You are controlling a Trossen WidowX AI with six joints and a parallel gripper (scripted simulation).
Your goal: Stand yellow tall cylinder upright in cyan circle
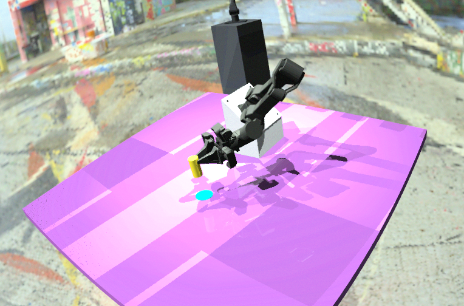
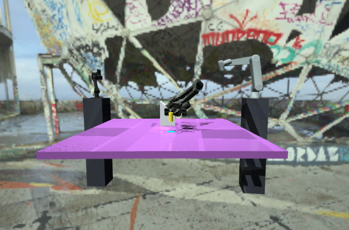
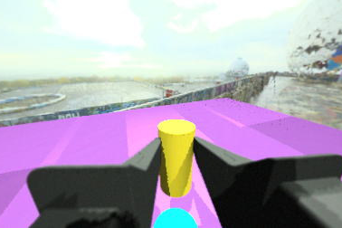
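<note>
The cyan circle lies 140 mm below my gripper tip. Also, from my gripper tip: yellow cylinder: 20 mm below.
</note>
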